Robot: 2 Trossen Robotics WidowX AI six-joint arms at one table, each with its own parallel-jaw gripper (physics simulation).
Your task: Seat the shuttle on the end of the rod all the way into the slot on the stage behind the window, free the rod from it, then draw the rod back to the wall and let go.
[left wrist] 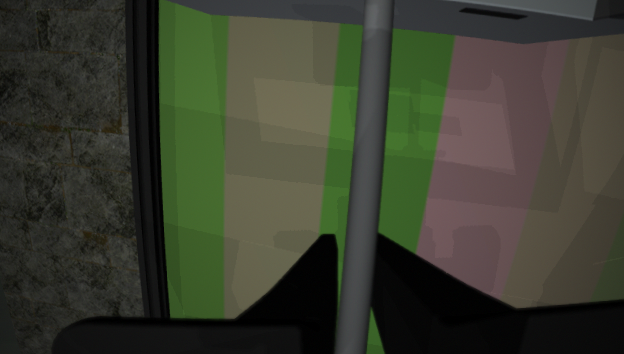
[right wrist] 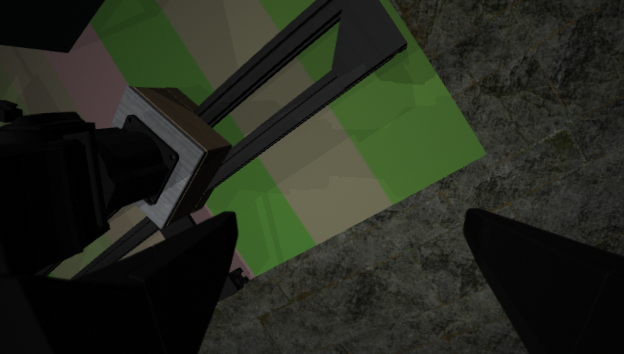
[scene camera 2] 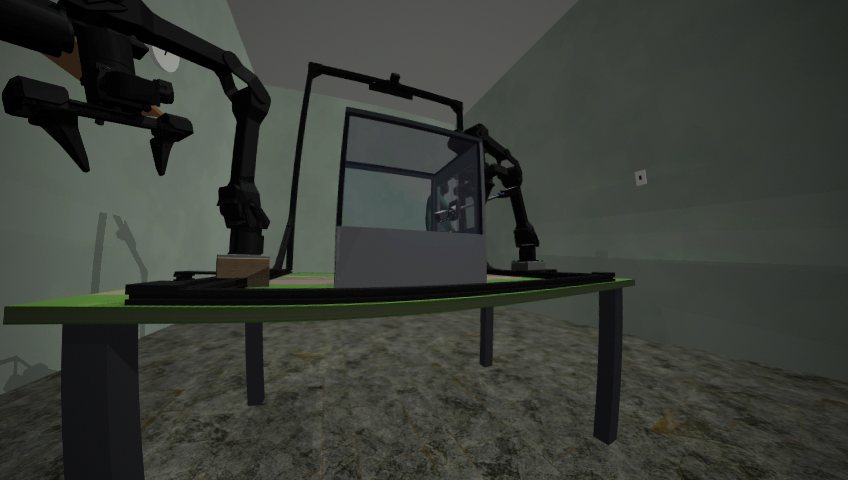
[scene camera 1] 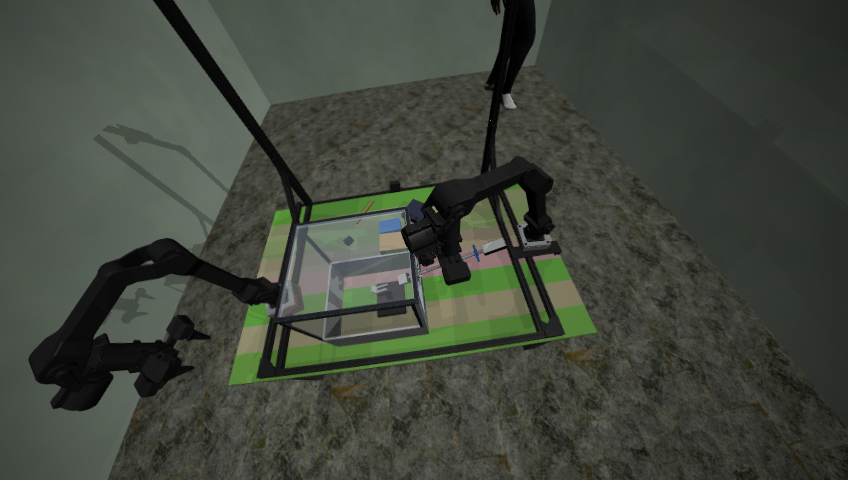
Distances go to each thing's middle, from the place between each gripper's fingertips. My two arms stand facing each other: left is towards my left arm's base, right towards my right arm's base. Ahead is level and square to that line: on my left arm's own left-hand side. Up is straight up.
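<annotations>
I find the thin rod (left wrist: 359, 259) with my left hand 30 mm below it and 10 mm to the right of it. The glass box (scene camera 1: 348, 280) is 40 mm below that left hand, 230 mm to the right of it and 30 mm behind it. Going by its middle, the thin rod is nearer to my left hand than to my right hand.
As for the glass box, my right hand is 1 cm above it, 8 cm past it and 49 cm to the right of it. The thin rod, counted from my right hand, is 6 cm above, 6 cm behind and 73 cm to the left. Going by its middle, the glass box too is nearer to my left hand than to my right hand.
</annotations>
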